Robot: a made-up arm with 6 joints.
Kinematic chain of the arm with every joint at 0, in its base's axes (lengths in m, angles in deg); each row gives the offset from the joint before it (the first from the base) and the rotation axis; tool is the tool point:
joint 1: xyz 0 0 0.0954 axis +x
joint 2: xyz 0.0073 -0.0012 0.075 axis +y
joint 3: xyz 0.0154 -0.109 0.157 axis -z
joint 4: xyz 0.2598 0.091 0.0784 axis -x
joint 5: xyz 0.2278 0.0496 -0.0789 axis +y
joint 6: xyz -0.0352 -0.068 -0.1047 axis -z
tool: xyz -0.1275 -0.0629 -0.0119
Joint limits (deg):
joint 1: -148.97..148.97
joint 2: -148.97..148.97
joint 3: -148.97..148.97
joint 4: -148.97..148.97
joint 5: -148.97..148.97
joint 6: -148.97..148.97
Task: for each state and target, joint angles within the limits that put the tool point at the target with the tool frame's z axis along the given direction. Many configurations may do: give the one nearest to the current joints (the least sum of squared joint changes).
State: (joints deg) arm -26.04 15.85 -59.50 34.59 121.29 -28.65
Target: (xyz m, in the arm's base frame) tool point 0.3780 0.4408 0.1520 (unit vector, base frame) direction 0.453 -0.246 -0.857
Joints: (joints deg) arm -42.48 18.96 -58.17 31.66 135.55 -41.90
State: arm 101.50 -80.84 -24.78 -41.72 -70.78 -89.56
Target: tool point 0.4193 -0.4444 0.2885 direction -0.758 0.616 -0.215
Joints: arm 87.23 -35.65 -19.53 -66.52 -99.64 -77.23
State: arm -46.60 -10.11 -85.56 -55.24 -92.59 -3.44
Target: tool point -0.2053 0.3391 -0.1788 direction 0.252 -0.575 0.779
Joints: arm -42.45 -6.81 -98.84 -38.37 -78.56 -17.92
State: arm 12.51 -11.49 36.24 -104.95 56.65 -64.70
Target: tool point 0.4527 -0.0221 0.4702 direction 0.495 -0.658 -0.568
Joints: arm 13.98 -10.66 17.47 -127.77 38.87 -70.93
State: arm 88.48 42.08 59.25 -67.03 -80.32 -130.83
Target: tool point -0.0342 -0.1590 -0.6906 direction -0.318 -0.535 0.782
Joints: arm 95.53 10.83 111.50 -60.01 -38.80 -144.76
